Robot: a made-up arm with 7 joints. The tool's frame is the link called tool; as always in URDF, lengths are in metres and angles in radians. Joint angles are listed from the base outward.
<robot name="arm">
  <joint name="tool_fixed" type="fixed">
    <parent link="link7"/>
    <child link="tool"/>
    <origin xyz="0 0 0" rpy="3.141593 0 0"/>
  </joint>
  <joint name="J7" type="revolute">
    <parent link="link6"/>
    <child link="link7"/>
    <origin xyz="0 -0.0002 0.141" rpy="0 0 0"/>
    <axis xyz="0 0 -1"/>
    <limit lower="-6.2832" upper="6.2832"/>
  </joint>
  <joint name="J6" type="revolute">
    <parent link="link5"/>
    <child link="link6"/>
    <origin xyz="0 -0.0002 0.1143" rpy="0 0 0"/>
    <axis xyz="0 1 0"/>
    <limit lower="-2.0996" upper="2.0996"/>
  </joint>
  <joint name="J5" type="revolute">
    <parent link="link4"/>
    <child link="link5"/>
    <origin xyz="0 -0.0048 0.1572" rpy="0 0 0"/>
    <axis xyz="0 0 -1"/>
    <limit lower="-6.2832" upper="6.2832"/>
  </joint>
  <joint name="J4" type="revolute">
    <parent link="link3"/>
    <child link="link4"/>
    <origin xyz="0 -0.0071 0.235" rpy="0 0 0"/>
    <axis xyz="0 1 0"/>
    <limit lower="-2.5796" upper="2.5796"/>
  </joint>
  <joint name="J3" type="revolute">
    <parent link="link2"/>
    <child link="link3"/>
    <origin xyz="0 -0.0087 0.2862" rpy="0 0 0"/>
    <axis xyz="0 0 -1"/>
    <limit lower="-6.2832" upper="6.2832"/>
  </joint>
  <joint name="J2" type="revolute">
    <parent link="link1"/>
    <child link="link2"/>
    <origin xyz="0 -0.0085 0.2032" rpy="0 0 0"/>
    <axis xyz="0 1 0"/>
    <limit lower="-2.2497" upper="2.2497"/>
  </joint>
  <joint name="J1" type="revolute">
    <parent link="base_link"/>
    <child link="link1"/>
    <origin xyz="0 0 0.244" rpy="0 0 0"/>
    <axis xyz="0 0 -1"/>
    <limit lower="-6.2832" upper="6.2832"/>
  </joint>
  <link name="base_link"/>
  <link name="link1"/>
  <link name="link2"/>
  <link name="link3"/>
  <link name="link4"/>
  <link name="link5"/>
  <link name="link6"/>
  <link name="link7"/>
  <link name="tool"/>
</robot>
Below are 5 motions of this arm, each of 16 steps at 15 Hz.
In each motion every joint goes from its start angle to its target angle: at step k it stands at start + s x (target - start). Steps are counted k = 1, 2, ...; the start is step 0. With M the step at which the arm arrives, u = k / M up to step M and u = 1 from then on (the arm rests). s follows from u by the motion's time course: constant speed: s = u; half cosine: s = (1 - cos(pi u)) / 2; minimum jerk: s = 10 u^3 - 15 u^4 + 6 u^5.
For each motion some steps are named. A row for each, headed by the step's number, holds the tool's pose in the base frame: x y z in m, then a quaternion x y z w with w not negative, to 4 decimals.
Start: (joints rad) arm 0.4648 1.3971 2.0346 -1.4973 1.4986 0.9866 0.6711
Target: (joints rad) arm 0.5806 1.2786 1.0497 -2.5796 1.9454 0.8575 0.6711
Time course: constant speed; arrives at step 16
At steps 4, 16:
4: 0.5415 0.1029 0.5858 0.2321 -0.8730 0.3974 0.1617
16: 0.1482 -0.0174 0.6713 -0.4136 0.7399 -0.3833 0.3668

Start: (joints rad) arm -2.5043 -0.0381 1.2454 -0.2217 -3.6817 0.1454 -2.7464
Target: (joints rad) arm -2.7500 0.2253 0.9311 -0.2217 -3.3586 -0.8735 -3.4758
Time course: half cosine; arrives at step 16
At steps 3, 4, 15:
3: 0.0114 -0.0931 1.3680 -0.7289 -0.6700 -0.1059 0.0928
4: -0.0002 -0.0762 1.3709 -0.7119 -0.6938 -0.0924 0.0576
15: -0.1930 0.1105 1.3184 0.3767 0.8330 -0.1906 0.3577

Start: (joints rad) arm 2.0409 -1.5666 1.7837 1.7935 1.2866 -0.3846 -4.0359
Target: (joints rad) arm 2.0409 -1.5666 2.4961 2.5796 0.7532 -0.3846 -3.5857
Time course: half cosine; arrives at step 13
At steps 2, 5, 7, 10, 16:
2: -0.1671 0.5686 0.3876 0.6712 0.3254 0.4704 0.4716
5: -0.1632 0.4849 0.3229 0.5644 0.3745 0.5263 0.5139
7: -0.1415 0.4056 0.2821 0.4567 0.4151 0.5618 0.5509
10: -0.0949 0.3026 0.2615 0.3008 0.4630 0.5852 0.5939
16: -0.0734 0.2642 0.2650 0.2354 0.4803 0.5865 0.6082

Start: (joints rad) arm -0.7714 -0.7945 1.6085 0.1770 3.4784 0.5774 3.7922
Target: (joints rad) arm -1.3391 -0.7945 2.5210 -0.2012 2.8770 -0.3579 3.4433
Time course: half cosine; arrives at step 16
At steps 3, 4, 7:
3: -0.4368 -0.4841 1.0989 -0.5513 0.7648 -0.1048 0.3165
4: -0.4243 -0.5005 1.0983 -0.5688 0.7509 -0.0827 0.3254
7: -0.3618 -0.5584 1.0990 -0.6370 0.6854 0.0061 0.3527

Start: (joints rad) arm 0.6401 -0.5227 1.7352 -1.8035 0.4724 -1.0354 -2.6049
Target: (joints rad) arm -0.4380 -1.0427 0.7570 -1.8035 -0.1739 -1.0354 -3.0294
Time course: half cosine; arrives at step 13
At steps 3, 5, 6, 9, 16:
3: 0.0123 0.3238 0.7500 0.2487 -0.4022 -0.5616 0.6789
5: -0.1367 0.3433 0.6827 0.2814 -0.3465 -0.4609 0.7670
6: -0.2238 0.3229 0.6373 0.2869 -0.3167 -0.3982 0.8117
9: -0.4099 0.1453 0.4908 0.2592 -0.2651 -0.2119 0.9042
16: -0.4388 -0.0187 0.3991 0.2263 -0.2698 -0.1026 0.9303

